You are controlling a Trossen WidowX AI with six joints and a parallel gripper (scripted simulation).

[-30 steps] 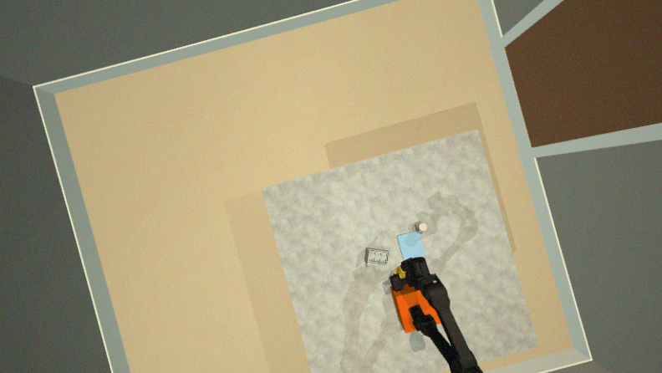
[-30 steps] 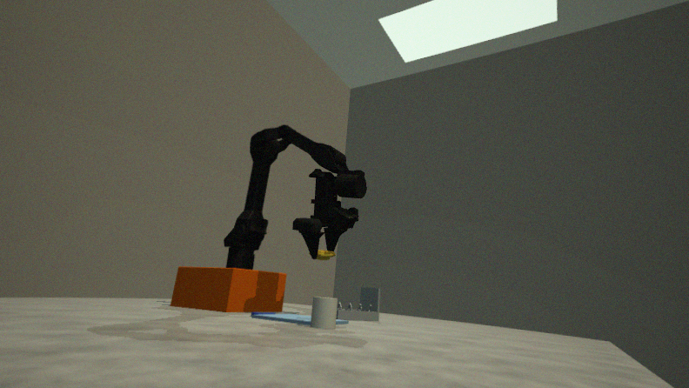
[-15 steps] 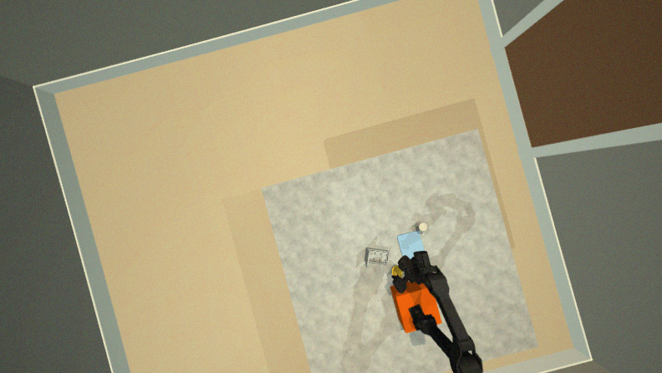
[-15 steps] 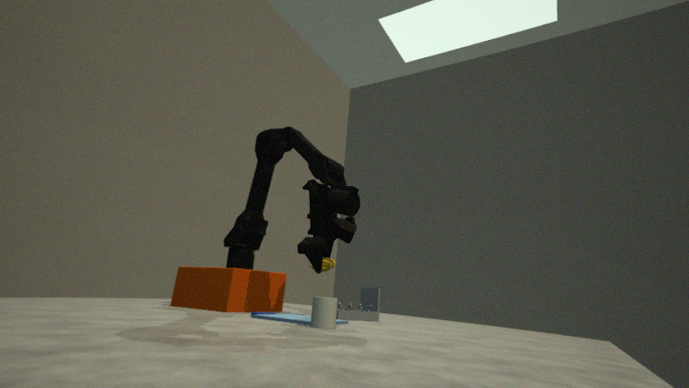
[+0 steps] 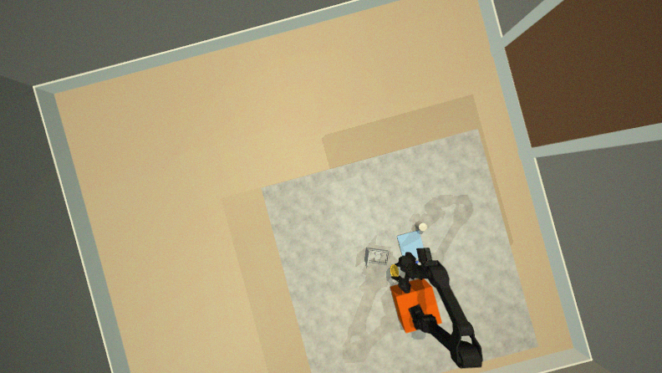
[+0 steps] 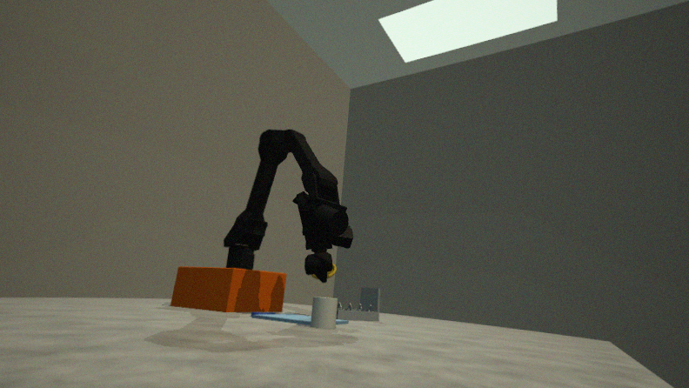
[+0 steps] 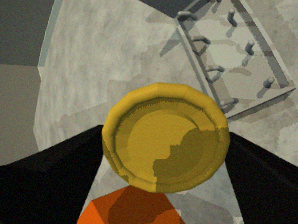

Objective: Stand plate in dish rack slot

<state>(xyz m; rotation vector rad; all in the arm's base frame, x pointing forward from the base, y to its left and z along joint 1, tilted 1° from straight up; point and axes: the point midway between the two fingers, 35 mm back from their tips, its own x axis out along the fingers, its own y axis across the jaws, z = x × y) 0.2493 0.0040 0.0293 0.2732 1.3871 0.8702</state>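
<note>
Right now the grey dish rack is 8 cm below my gripper tip, 6 cm ahead of it and 4 cm to the left of it. Round my gripper tip: yellow plate right at my gripper tip; blue spoon 16 cm to the right, 10 cm below, 6 cm behind; light blue mat 17 cm to the right, 10 cm below, 4 cm ahead.
</note>
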